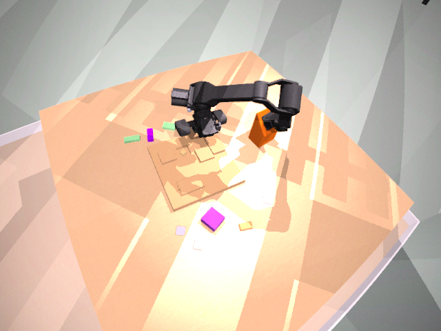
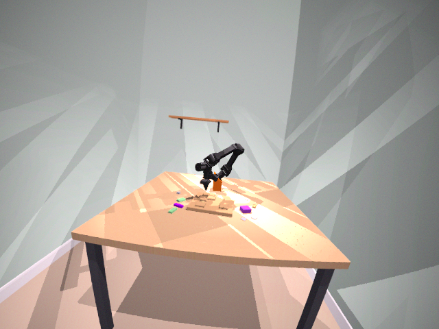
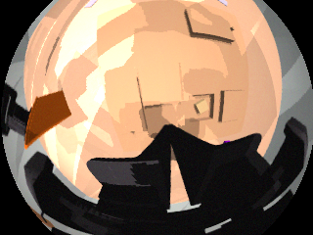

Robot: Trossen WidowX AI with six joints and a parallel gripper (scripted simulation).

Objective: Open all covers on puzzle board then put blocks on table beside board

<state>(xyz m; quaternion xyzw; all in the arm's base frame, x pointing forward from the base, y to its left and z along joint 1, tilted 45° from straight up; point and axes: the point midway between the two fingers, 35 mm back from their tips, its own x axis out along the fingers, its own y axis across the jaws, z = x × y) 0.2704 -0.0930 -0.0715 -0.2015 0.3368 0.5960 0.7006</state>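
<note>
My gripper tip is 6 cm to the right of the tan puzzle board, 6 cm above it and 5 cm short of it. Also, from my gripper tip: orange block: 36 cm to the left, 8 cm below, 8 cm ahead; purple block: 18 cm to the right, 13 cm ahead, 8 cm below; mint-green block: 21 cm to the right, 20 cm ahead, 7 cm below.
</note>
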